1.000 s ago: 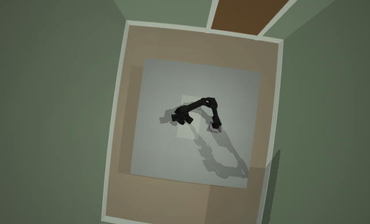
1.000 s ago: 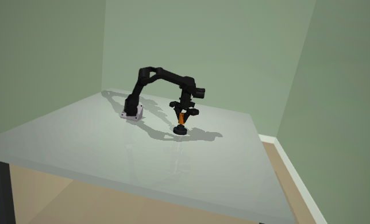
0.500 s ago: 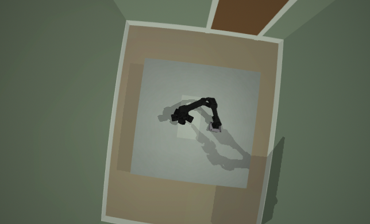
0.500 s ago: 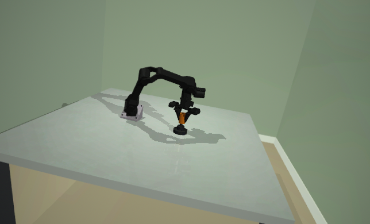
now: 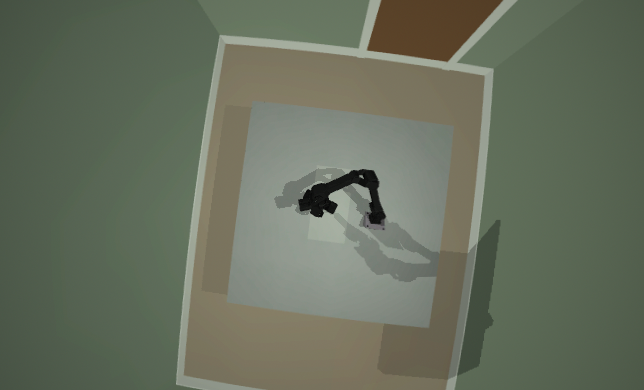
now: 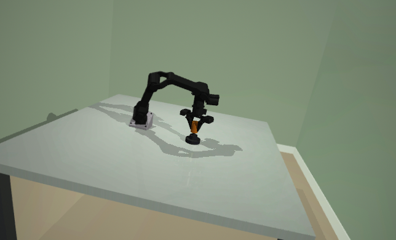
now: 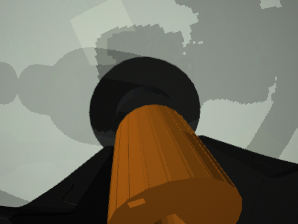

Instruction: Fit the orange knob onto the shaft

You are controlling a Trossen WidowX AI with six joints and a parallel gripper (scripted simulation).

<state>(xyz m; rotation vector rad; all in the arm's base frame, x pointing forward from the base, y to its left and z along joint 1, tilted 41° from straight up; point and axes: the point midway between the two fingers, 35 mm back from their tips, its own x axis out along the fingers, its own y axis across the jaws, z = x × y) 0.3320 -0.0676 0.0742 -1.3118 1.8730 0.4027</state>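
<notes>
Now: gripper tip 2 cm below the orange knob. Round my gripper tip: round dark pedestal: 4 cm below.
</notes>
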